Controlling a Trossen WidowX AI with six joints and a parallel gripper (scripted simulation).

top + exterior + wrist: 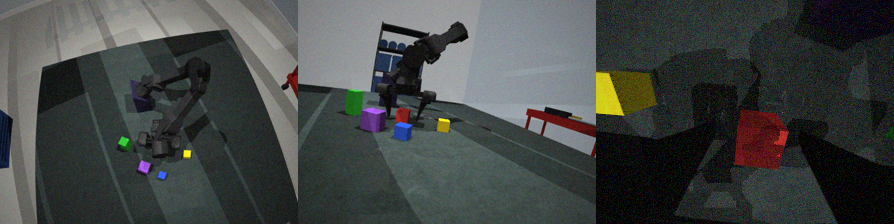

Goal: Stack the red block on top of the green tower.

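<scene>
Right now my gripper tip is 100 mm to the left of the purple block, 80 mm short of it and 20 mm below it. Round my gripper tip: yellow block (110 mm to the left, 80 mm ahead, 10 mm above); blue block (140 mm ahead, 30 mm to the right, 10 mm above); red block (10 mm above).
</scene>
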